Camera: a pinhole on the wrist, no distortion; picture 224 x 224 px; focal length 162.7 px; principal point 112.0 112.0 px. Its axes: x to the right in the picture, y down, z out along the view. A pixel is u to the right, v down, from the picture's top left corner.
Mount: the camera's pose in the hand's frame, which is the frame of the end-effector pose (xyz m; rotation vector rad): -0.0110 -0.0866 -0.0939 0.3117 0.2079 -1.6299
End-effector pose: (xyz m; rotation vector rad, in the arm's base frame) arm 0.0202 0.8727 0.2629 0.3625 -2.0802 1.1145
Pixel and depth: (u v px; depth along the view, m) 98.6 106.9 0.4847
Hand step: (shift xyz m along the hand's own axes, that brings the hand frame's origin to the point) -0.0606 -0.2022 0.3761
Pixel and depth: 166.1 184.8 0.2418
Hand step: 0.0731 -0.2487 0.1141
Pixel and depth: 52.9 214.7 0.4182
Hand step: 0.2293 -0.0988 0.3641
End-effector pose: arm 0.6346 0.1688 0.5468 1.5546 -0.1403 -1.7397
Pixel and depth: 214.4 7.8 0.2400
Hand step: -0.1918 -0.2927 0.0759
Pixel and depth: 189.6 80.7 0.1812
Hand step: -0.0650 -0.2230 0.0475
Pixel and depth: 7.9 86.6 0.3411
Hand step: -0.0763 0.0152 0.2962
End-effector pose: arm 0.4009 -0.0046 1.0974 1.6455 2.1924 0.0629
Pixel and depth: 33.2 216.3 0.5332
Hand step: 0.3047 -0.0417 0.5112
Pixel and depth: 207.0 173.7 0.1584
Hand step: 0.0308 -0.2295 0.0289
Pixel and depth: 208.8 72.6 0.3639
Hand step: -0.1402 -0.3996 0.1752
